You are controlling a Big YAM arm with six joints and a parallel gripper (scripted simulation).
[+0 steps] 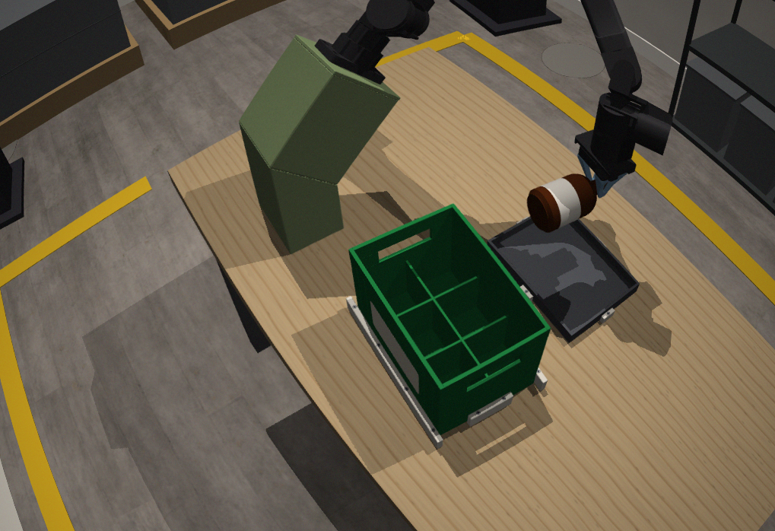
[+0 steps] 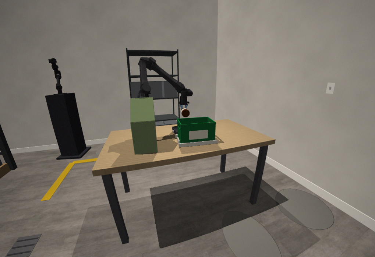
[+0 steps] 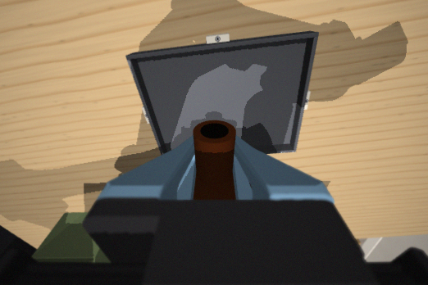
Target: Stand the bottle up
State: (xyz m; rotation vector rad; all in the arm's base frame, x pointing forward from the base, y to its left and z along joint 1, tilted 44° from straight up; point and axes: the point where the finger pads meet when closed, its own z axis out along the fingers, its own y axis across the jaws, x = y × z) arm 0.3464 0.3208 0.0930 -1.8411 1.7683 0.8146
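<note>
Now: the brown bottle 6 cm to the right of my hand. The rest, counted from my hand: dark grey tray: 1 cm ahead, 5 cm to the right, 18 cm below; green crate: 5 cm ahead, 33 cm to the right, 11 cm below.
</note>
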